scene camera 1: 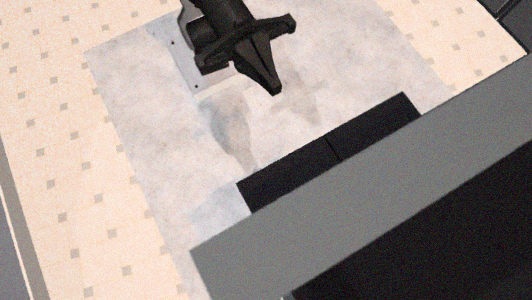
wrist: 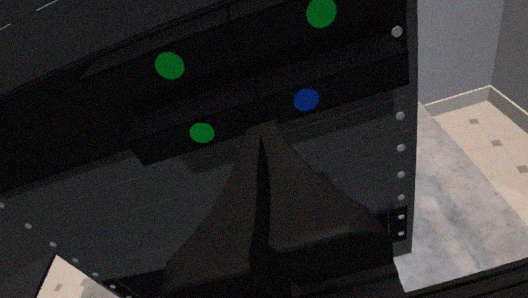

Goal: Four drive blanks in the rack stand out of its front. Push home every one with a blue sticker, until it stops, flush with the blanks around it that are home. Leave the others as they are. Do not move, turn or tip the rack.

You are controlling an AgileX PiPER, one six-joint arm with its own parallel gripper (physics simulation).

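The dark rack [scene camera 1: 350,172] [wrist: 413,150] fills much of both views. In the wrist view, a blank with a blue sticker [wrist: 306,99] is at the lower right, beside a green-stickered blank [wrist: 202,133]. Above are another green-stickered blank [wrist: 170,65] and a green-stickered one at the right [wrist: 321,13]. In the scene view, a left black blank [scene camera 1: 292,172] and a right black blank [scene camera 1: 372,125] stand out side by side; their stickers are hidden. My gripper [scene camera 1: 275,92] [wrist: 268,141] is shut and empty, apart from the rack front. Its tips appear just below the seam between the lower blanks.
A pale marble-patterned mat [scene camera 1: 150,125] [wrist: 450,220] lies under the arm. The light base plate [scene camera 1: 182,62] is partly hidden behind the gripper. Tiled floor [scene camera 1: 35,100] surrounds the mat. A grey wall [wrist: 455,45] shows beyond the rack's right side.
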